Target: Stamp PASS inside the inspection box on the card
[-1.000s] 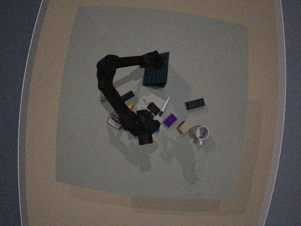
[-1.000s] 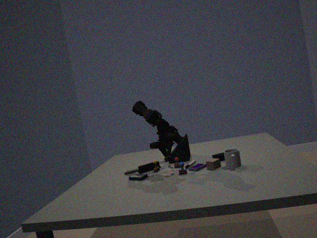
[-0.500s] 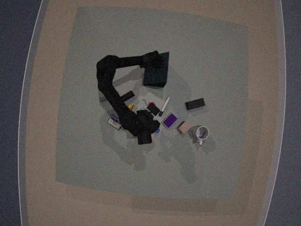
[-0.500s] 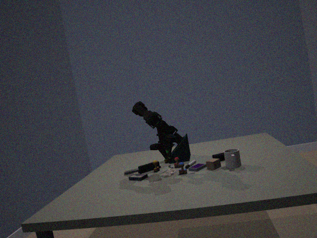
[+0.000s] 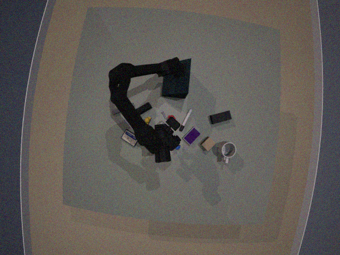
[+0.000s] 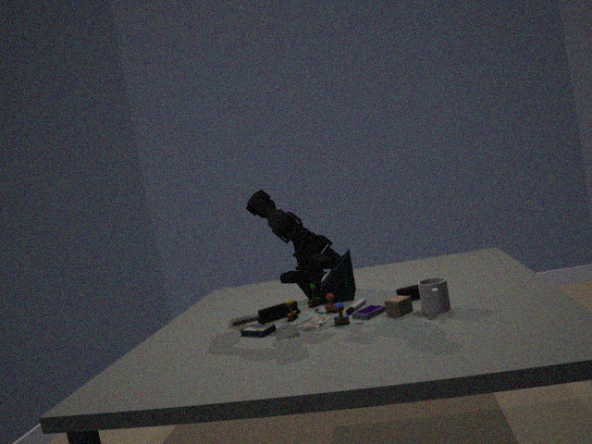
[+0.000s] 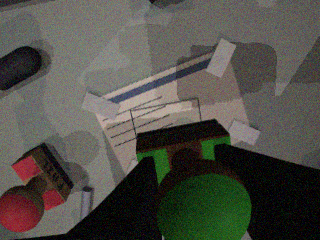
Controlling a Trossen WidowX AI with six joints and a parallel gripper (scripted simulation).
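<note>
Right now my gripper tip is 10 mm to the left of the white card and 80 mm above it. The rest, counted from my gripper tip: green-knobbed stamp (right at my gripper tip); blue-knobbed stamp (60 mm ahead, 80 mm to the left, 50 mm below); red stamp (90 mm behind, 30 mm to the left, 60 mm below).
</note>
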